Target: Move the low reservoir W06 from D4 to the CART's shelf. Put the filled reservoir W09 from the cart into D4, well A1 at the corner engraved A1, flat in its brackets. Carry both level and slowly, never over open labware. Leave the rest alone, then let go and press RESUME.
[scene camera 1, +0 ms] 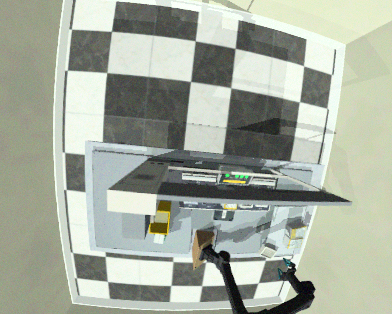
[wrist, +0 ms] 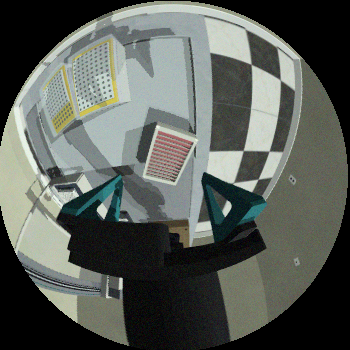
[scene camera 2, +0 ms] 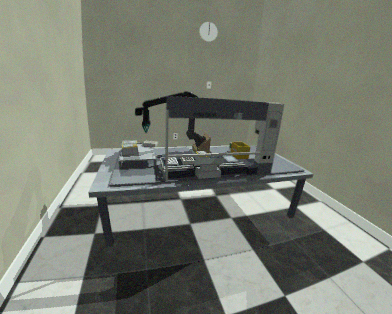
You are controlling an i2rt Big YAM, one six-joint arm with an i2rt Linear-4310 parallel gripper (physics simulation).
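Frame: origin at the arm's base, x ahead, y left, z up, level; centimetres.
Seen in the pictures: gripper, fingertip midpoint: (scene camera 1: 280, 263) (wrist: 161, 177) (scene camera 2: 146, 131); arm's base, link origin: (scene camera 1: 205, 251) (wrist: 170, 242).
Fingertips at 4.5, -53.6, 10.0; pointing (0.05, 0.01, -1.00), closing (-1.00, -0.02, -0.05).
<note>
Pixels of each thing's middle, then the offset from my fingertips to it, as dx, dy, dz. "spot": a spot on its surface instead.
- white reservoir with red-filled channels, body centre: (wrist: 166, 155) (scene camera 1: 267, 251) (scene camera 2: 150, 143) -0.9, +3.7, -11.9
- cart's pale shelf, surface spot: (scene camera 1: 283, 240) spot: +10.0, -7.2, -12.8
- yellow bin, body centre: (scene camera 1: 160, 216) (scene camera 2: 239, 151) +14.5, +88.5, -12.7
A white reservoir with red-filled channels (wrist: 170, 154) (scene camera 1: 268, 251) (scene camera 2: 150, 144), which looks like the filled W09, lies at the near edge of the cart's pale shelf (wrist: 160, 65) (scene camera 1: 281, 239). It looks skewed to the shelf edge in the wrist view. My gripper (wrist: 161, 177) (scene camera 1: 283, 267) (scene camera 2: 146, 129) is open and empty, with teal fingers. It hangs high, beyond the table's near edge, a little to the side of the reservoir. The low reservoir W06, slot D4 and its engraving cannot be made out; the deck is partly hidden under the machine's beam. The RESUME button cannot be identified.
Two yellow-rimmed racks with rows of holes (wrist: 94, 72) (wrist: 58, 100) stand farther back on the shelf. The machine's dark beam (scene camera 1: 240, 194) (scene camera 2: 215, 109) spans the deck. A yellow bin (scene camera 1: 160, 227) (scene camera 2: 240, 151) and my arm's brown base block (scene camera 1: 199, 250) stand on the near side.
</note>
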